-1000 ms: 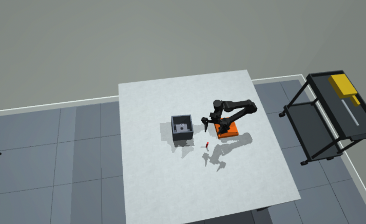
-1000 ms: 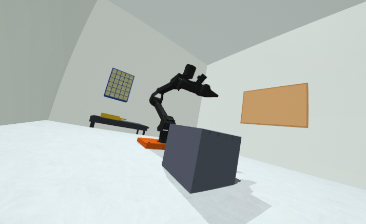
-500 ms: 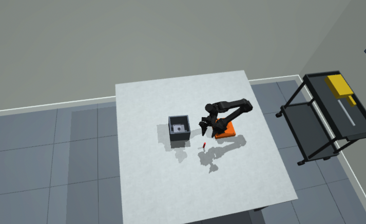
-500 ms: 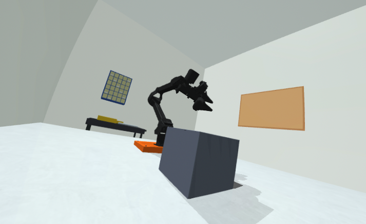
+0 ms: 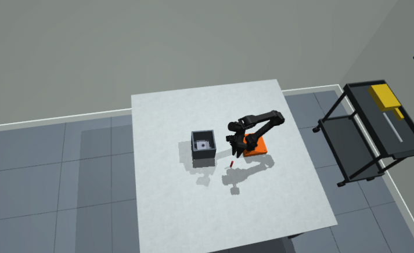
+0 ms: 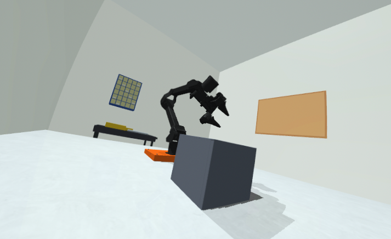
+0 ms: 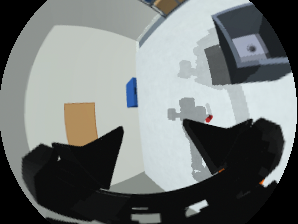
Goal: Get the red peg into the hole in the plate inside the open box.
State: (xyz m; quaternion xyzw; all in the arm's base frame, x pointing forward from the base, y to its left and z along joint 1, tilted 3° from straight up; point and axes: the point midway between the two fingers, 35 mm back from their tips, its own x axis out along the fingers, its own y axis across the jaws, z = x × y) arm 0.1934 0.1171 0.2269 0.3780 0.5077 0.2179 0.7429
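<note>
My gripper tip is 21 cm above the red peg, 4 cm to the left of it and 2 cm past it. Also, from my gripper tip: grey plate 23 cm to the right, 20 cm below, 14 cm ahead.
</note>
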